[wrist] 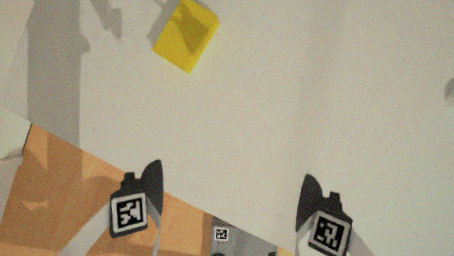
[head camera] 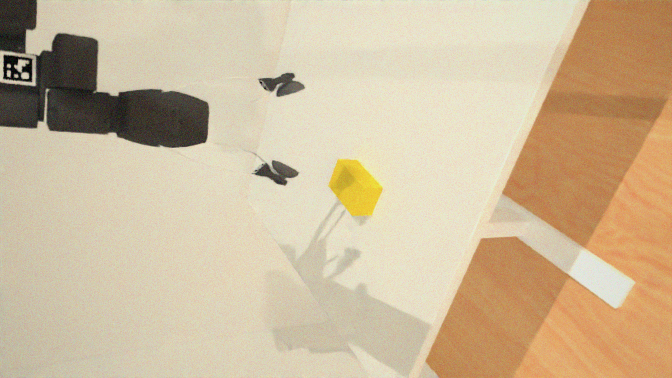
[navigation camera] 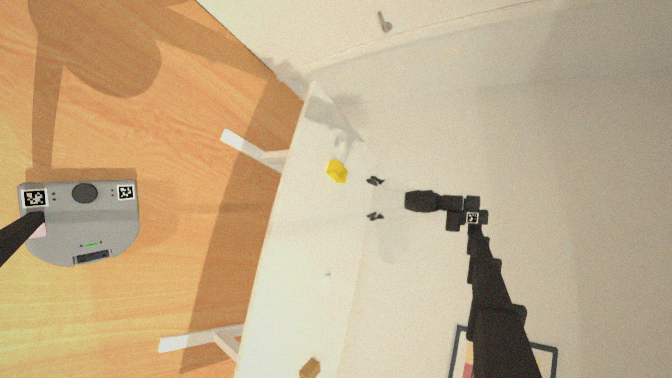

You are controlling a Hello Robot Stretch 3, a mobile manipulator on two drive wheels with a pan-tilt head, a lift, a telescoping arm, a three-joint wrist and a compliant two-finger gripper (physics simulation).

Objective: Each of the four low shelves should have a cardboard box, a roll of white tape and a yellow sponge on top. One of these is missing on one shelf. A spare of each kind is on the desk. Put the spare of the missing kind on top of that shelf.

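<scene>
The yellow sponge lies on the white desk. My gripper is open and empty, its fingers wide apart above the desk. In the head view the sponge lies beyond the fingertips, off towards the lower finger's side. In the wrist view it is above and left of the fingers. A brown cardboard box is at the bottom of the navigation view. A small grey spot on the desk may be part of the white tape; I cannot tell. The low shelves do not show.
Wall stands behind the desk, with a framed picture partly behind my arm. White desk legs stand on the wooden floor. My grey base is in front of the desk. A door handle is at the top.
</scene>
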